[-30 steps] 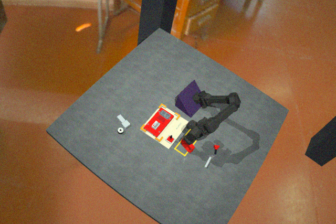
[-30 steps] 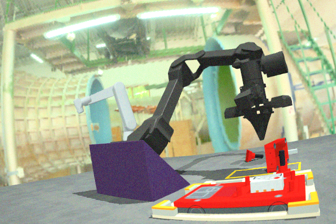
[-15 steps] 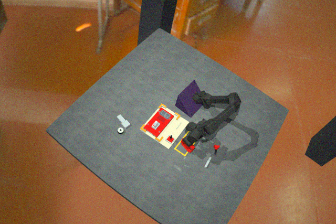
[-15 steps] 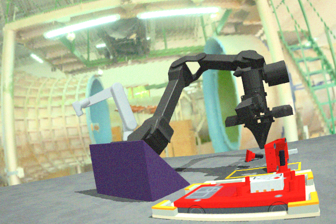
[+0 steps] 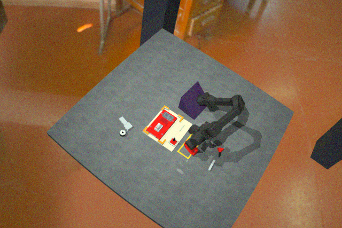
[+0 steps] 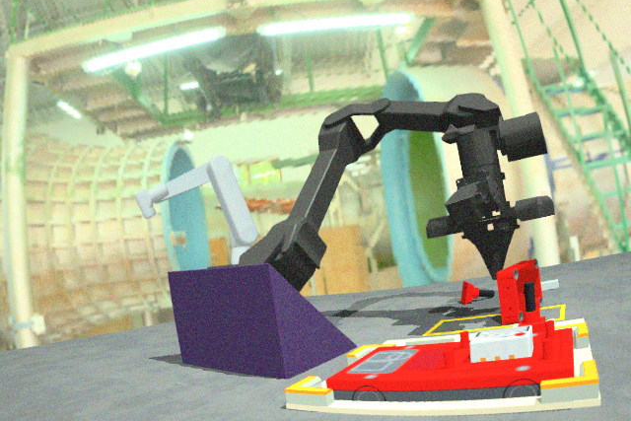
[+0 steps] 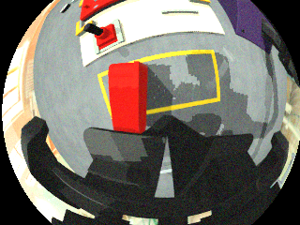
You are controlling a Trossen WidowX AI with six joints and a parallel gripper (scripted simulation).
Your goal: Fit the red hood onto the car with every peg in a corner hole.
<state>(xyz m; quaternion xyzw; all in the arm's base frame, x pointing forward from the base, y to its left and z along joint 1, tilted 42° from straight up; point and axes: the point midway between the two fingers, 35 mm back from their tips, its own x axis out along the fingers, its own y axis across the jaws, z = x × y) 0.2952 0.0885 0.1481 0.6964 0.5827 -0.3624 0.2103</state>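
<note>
The red hood lies 3 cm ahead of my gripper tip, 1 cm to the right of it and 2 cm below it. The rest, counted from my gripper tip: white engine block: 5 cm ahead, 25 cm to the right, 3 cm below.
</note>
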